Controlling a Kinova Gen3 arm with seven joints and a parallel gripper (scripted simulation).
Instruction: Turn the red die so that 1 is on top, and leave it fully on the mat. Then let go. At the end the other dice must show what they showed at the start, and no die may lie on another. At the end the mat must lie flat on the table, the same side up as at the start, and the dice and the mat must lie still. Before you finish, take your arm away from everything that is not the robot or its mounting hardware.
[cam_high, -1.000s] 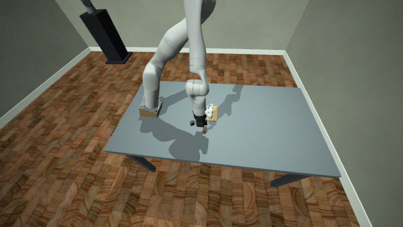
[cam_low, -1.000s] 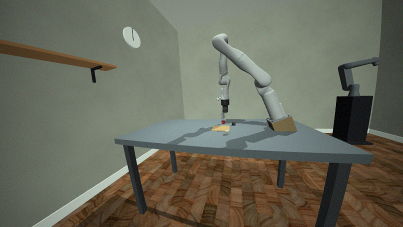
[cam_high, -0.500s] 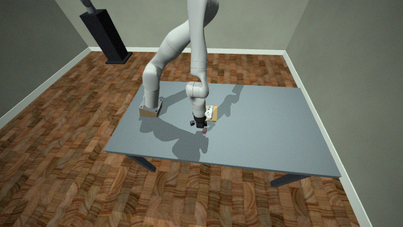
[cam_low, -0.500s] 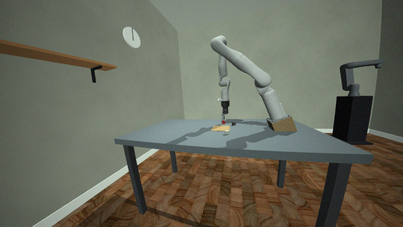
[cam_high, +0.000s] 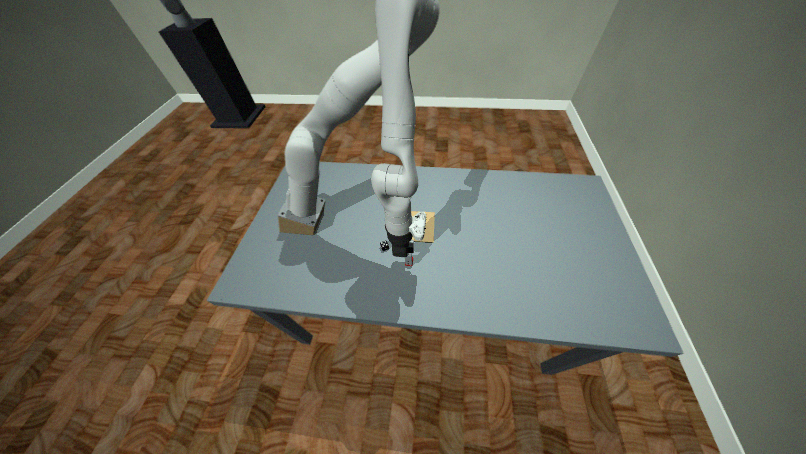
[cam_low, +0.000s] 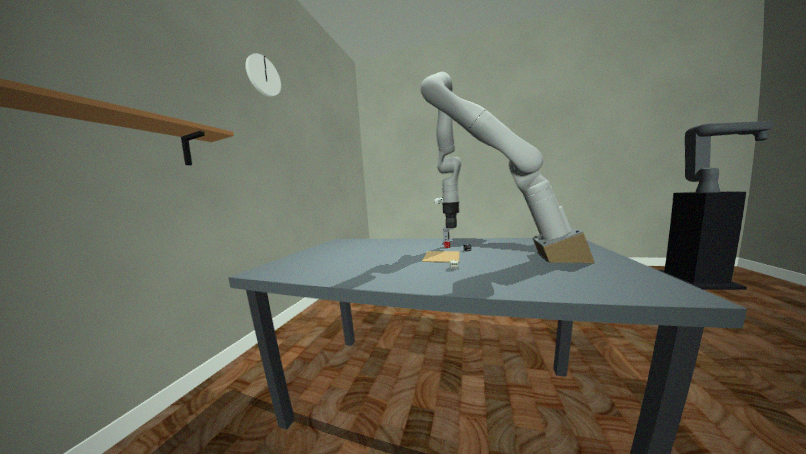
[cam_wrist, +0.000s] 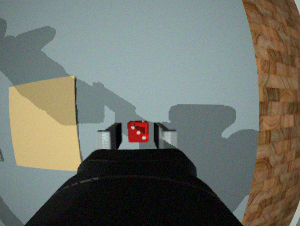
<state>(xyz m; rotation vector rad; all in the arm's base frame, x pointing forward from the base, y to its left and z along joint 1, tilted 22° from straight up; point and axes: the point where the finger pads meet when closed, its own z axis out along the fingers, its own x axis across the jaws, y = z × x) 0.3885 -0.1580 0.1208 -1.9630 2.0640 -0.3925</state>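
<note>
Now: hand 4 cm above the red die. Also, from my hand: black die 9 cm behind, 6 cm to the left, 4 cm below; then tan mat 1 cm ahead, 16 cm to the left, 5 cm below; then white die 4 cm behind, 29 cm to the left, 4 cm below.
</note>
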